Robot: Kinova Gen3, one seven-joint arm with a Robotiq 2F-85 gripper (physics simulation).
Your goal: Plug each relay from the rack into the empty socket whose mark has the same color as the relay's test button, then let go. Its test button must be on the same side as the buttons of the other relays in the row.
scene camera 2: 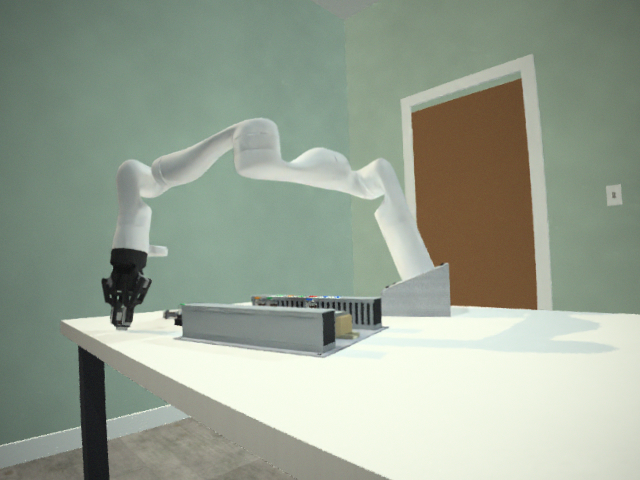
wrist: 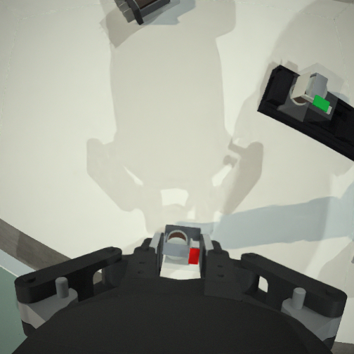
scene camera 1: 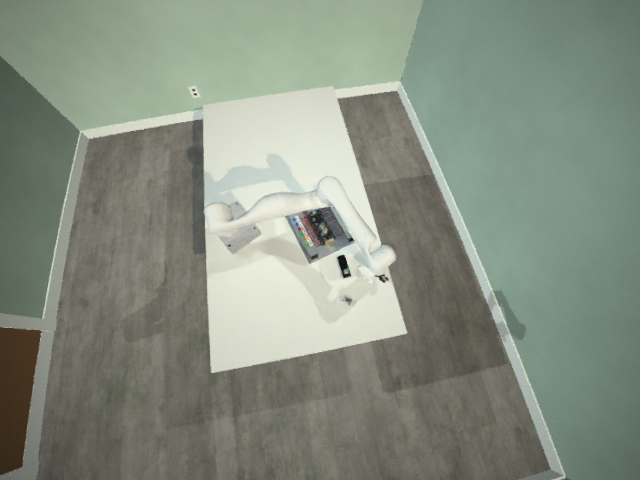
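Pixels of known places: gripper, fingertip midpoint: [scene camera 2: 120, 325]; arm's base at its link origin: [scene camera 2: 418, 274].
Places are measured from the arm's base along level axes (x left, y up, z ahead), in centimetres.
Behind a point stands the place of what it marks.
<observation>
My gripper [wrist: 181, 245] [scene camera 2: 122, 326] {x -45.8, y -8.5, z 56.1 cm} is shut on a relay [wrist: 176, 248] with a red test button, low over the table near its edge. The button is on the relay's right side in the wrist view. The black rack [wrist: 272, 92] [scene camera 1: 341, 260] {x -33.6, y -9.4, z 44.1 cm} holds a relay [wrist: 309, 90] with a green test button, at the right in the wrist view. Another relay [wrist: 145, 7] [scene camera 1: 346, 300] {x -52.0, y -7.6, z 37.8 cm} lies on its side on the table, partly cut off at the top of the wrist view; its button is not visible. The socket panel [scene camera 1: 323, 254] {x -27.4, y -9.4, z 37.4 cm} carries a row of sockets with colored marks, too small to tell apart.
The white table [scene camera 1: 258, 330] {x -48.3, y -9.6, z -3.1 cm} [scene camera 2: 465, 392] {x 25.0, y -9.6, z 60.5 cm} bears everything. Grey ducts [scene camera 2: 253, 325] {x -9.6, y -6.1, z 53.7 cm} stand along the panel's sides in scene camera 2. The arm's base plate [scene camera 1: 238, 240] {x -7.0, y -2.9, z 2.4 cm} is at the left in scene camera 1. The arm passes over the panel's far right corner there.
</observation>
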